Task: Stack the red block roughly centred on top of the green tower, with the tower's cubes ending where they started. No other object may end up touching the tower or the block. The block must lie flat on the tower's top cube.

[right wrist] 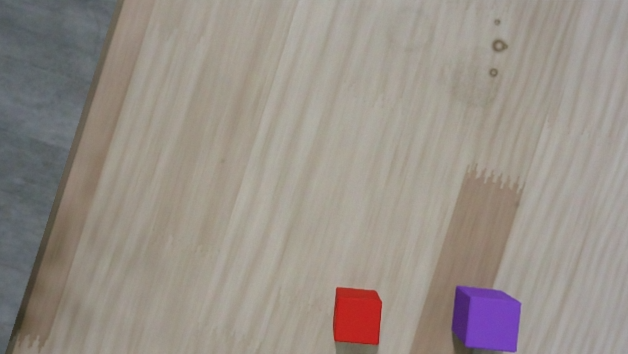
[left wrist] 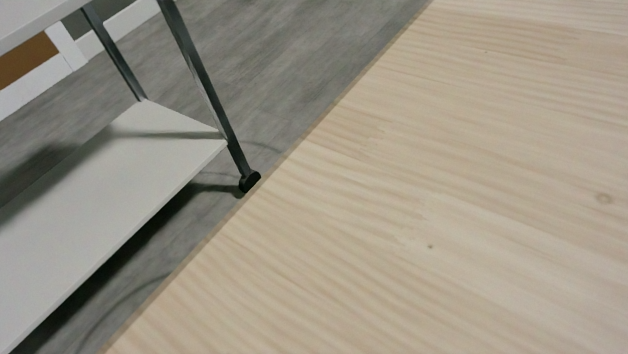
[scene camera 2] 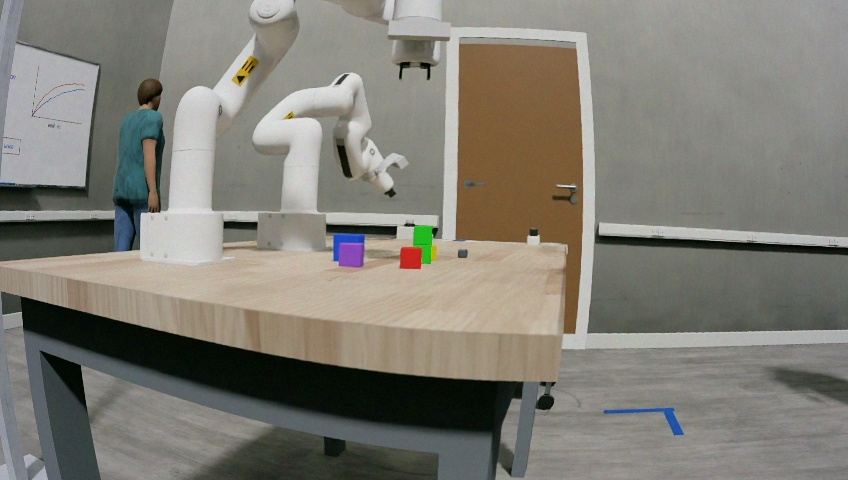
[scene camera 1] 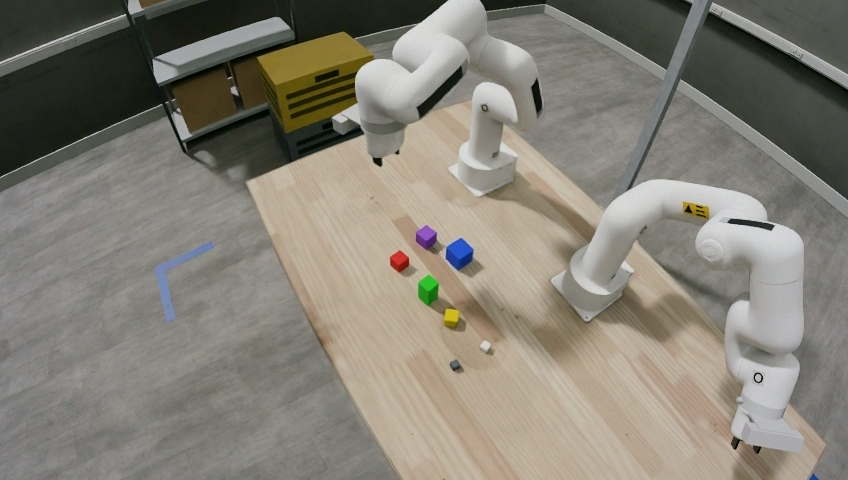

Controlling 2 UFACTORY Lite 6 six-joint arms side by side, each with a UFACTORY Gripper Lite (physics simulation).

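Places are measured from the left arm's base along level axes (x ahead, y left, z up), in metres.
Pixels of known places: left hand at its tool point: (scene camera 2: 388,191) (scene camera 1: 746,444); right hand at its tool point: (scene camera 2: 414,73) (scene camera 1: 386,154); left arm's base at its link origin: (scene camera 2: 297,248) (scene camera 1: 586,288); right arm's base at its link origin: (scene camera 2: 189,260) (scene camera 1: 479,175).
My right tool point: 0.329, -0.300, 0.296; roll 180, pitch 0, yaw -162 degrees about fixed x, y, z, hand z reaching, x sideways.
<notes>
Ahead of a thing's pixels: the offset from my right tool point to its top centre, as dx, dy, dz.
The red block {-0.003, +0.028, -0.266} (scene camera 1: 399,261) (scene camera 2: 410,258) (right wrist: 357,317) lies flat on the table, apart from the tower. The green tower {-0.013, +0.131, -0.236} (scene camera 1: 428,290) (scene camera 2: 423,235), two cubes high, stands upright between the red block and a yellow cube {-0.024, +0.202, -0.270} (scene camera 1: 451,317). My right gripper (scene camera 1: 386,157) (scene camera 2: 414,71) is open and empty, pointing down high above the table, away from the block toward the back left in scene camera 1. My left gripper (scene camera 1: 746,446) (scene camera 2: 390,192) is open and empty, far off above the table's right end in scene camera 1. Fingertips do not show in the wrist views.
A purple cube {-0.088, +0.001, -0.262} (scene camera 1: 426,236) (scene camera 2: 351,254) (right wrist: 487,319) stands near the red block, with a larger blue cube {-0.123, +0.081, -0.253} (scene camera 1: 459,253) (scene camera 2: 340,239) beside it. The yellow cube stands close to the tower, apart from it. A small white cube {-0.047, +0.289, -0.279} (scene camera 1: 485,346) and a small dark cube {+0.025, +0.290, -0.280} (scene camera 1: 455,365) (scene camera 2: 462,253) lie farther off.
</notes>
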